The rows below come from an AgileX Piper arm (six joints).
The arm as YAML. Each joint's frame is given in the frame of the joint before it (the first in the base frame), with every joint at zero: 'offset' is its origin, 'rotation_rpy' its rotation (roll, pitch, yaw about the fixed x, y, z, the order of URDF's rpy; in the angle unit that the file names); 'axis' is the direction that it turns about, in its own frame. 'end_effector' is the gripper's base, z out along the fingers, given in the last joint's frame.
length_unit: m
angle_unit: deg
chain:
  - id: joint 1
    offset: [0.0, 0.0, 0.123]
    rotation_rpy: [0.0, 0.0, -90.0]
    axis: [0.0, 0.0, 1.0]
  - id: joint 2
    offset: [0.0, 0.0, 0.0]
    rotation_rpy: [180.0, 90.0, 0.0]
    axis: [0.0, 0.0, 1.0]
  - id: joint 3
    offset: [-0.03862, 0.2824, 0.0]
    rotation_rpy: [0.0, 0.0, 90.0]
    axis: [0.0, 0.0, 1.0]
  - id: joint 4
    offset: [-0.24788, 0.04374, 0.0]
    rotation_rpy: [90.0, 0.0, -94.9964]
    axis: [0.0, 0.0, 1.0]
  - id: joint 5
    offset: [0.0, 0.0, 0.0]
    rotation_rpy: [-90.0, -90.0, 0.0]
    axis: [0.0, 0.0, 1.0]
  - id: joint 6
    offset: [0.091, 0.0, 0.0]
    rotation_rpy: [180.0, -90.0, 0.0]
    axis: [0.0, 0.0, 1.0]
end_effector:
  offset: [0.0, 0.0, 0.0]
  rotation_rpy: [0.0, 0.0, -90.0]
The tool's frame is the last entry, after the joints.
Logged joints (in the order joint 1, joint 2, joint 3, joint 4, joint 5, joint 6), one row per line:
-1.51, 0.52, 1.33, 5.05, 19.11, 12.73
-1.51, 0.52, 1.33, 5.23, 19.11, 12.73
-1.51, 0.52, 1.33, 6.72, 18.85, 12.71
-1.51, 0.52, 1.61, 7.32, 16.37, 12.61
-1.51, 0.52, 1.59, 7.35, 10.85, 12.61
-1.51, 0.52, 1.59, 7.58, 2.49, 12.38
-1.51, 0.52, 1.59, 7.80, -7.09, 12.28
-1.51, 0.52, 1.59, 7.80, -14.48, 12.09
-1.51, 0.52, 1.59, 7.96, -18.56, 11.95
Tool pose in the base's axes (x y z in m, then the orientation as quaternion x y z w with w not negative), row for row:
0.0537, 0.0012, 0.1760, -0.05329, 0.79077, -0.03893, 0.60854
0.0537, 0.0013, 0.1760, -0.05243, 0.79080, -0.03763, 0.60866
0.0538, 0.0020, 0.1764, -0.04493, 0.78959, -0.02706, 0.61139
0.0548, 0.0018, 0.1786, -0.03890, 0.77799, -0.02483, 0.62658
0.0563, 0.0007, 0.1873, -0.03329, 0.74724, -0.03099, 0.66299
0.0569, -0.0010, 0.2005, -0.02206, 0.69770, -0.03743, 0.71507
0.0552, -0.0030, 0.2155, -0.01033, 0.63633, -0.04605, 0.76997
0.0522, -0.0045, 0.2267, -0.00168, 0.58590, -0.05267, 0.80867
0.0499, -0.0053, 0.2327, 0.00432, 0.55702, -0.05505, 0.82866
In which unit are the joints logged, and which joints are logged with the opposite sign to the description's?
The joints are logged in degrees. Opposite sign: joint 2, joint 6.
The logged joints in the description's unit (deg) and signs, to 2 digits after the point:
-1.51, -0.52, 1.33, 5.05, 19.11, -12.73
-1.51, -0.52, 1.33, 5.23, 19.11, -12.73
-1.51, -0.52, 1.33, 6.72, 18.85, -12.71
-1.51, -0.52, 1.61, 7.32, 16.37, -12.61
-1.51, -0.52, 1.59, 7.35, 10.85, -12.61
-1.51, -0.52, 1.59, 7.58, 2.49, -12.38
-1.51, -0.52, 1.59, 7.80, -7.09, -12.28
-1.51, -0.52, 1.59, 7.80, -14.48, -12.09
-1.51, -0.52, 1.59, 7.96, -18.56, -11.95

